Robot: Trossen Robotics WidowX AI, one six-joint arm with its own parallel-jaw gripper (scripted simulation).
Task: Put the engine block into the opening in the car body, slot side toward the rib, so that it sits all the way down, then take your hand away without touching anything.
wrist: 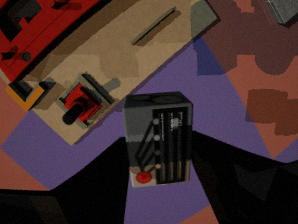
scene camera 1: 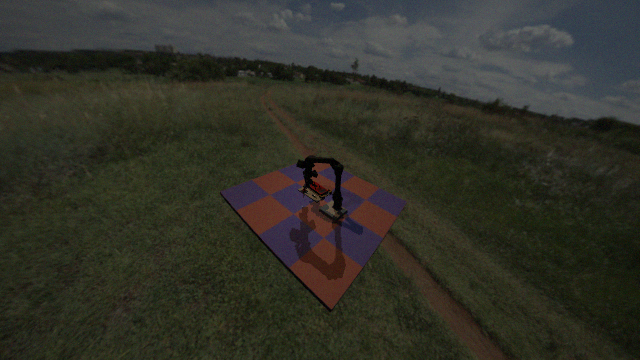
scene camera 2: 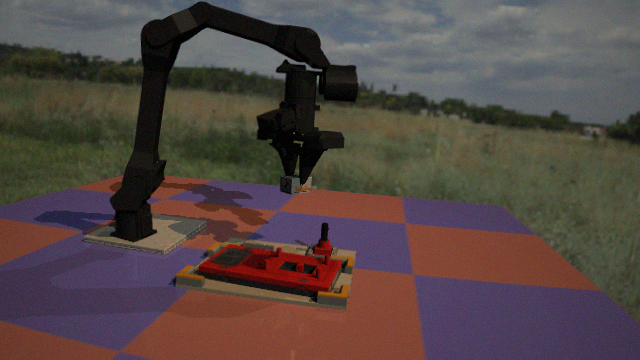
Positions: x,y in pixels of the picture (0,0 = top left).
my gripper: holds an engine block (wrist: 158,126)
